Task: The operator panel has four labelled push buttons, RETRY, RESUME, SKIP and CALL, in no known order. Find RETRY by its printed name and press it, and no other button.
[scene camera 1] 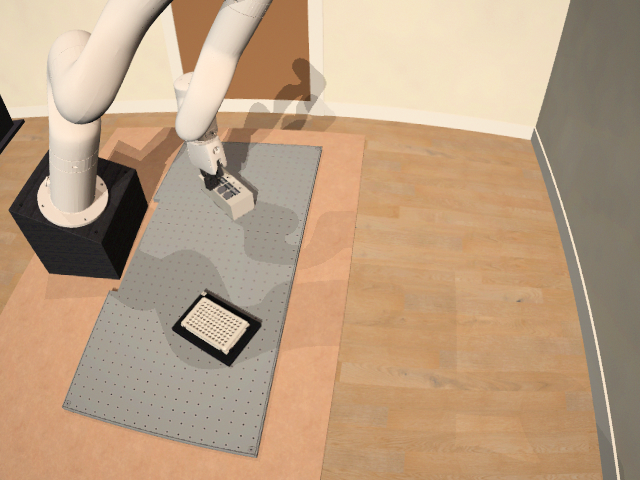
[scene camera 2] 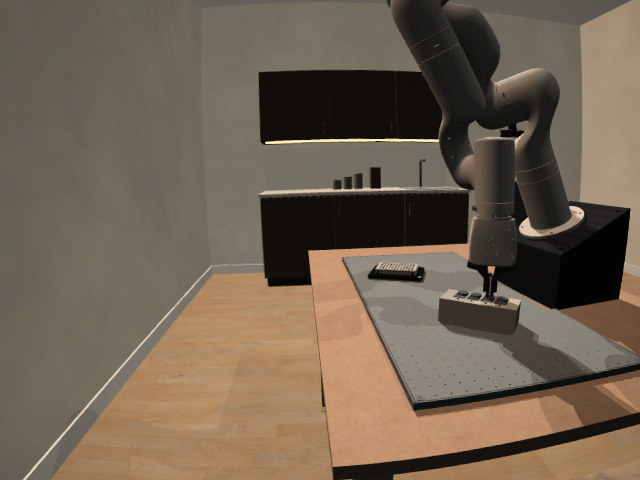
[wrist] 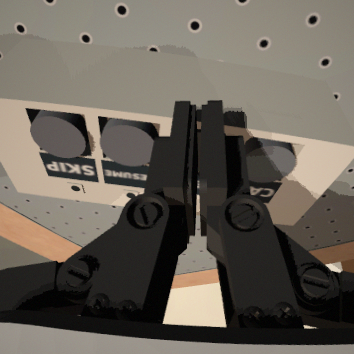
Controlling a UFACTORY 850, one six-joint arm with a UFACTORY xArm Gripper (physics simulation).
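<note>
The beige operator panel [scene camera 1: 241, 207] [scene camera 2: 478, 314] [wrist: 20, 172] stands on the grey perforated board. In the wrist view the SKIP button [wrist: 58, 134] is at the left, the RESUME button [wrist: 128, 142] beside it with its label partly covered, and the CALL button [wrist: 271, 161] at the right with its label partly covered. My gripper [scene camera 1: 210, 184] [scene camera 2: 489, 295] [wrist: 199, 130] is shut and empty. Its fingertips are down at the button between RESUME and CALL. The fingers hide that button and its label, so the name RETRY does not show. Whether the button is pushed in cannot be told.
A white well plate [scene camera 1: 214, 322] [scene camera 2: 397, 267] lies on a black holder [scene camera 1: 227, 357] [scene camera 2: 377, 276] on the same grey board [scene camera 1: 155, 403] [scene camera 2: 439, 382], away from the panel. The arm's black base block [scene camera 1: 77, 253] [scene camera 2: 589, 273] stands beside the board.
</note>
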